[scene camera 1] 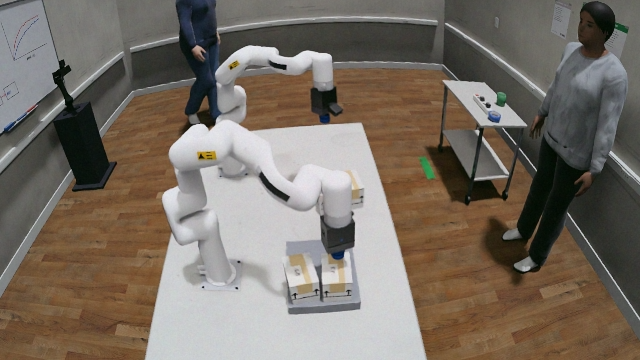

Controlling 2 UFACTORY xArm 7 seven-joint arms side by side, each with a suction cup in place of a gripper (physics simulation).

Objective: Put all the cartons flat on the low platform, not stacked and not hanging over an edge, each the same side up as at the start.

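Seen in the pictures: left hand at its tool point: (324, 120); right hand at its tool point: (337, 254); left arm's base at its link origin: (234, 167); right arm's base at its link origin: (221, 274).
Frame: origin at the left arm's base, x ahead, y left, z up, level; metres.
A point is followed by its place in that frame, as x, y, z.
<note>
The low grey platform (302, 246) {0.307, -0.627, 0.048} lies on the table. Two white cartons with tan tape stand flat on its front part: a left carton (301, 280) {0.292, -0.879, 0.153}, turned slightly, and a right carton (337, 289) {0.399, -0.906, 0.120}, with a narrow gap between them. The arrows on their front sides point up. My right gripper (338, 256) is over the back part of the right carton's top, very close above it, and appears to be off it. Another carton (357, 190) {0.547, -0.394, 0.098} is on the table behind the platform, largely hidden by my right arm; what is left of it is mostly hidden. My left gripper (325, 119) hangs empty at the table's far end.
The white table (260, 335) {0.132, -1.000, 0.000} carries both arm bases. My right arm crosses over the table's middle. A wheeled cart (505, 120) and a standing person (580, 110) are at the right. Another person (197, 30) stands behind my left arm. A black pedestal (82, 147) is at the left.
</note>
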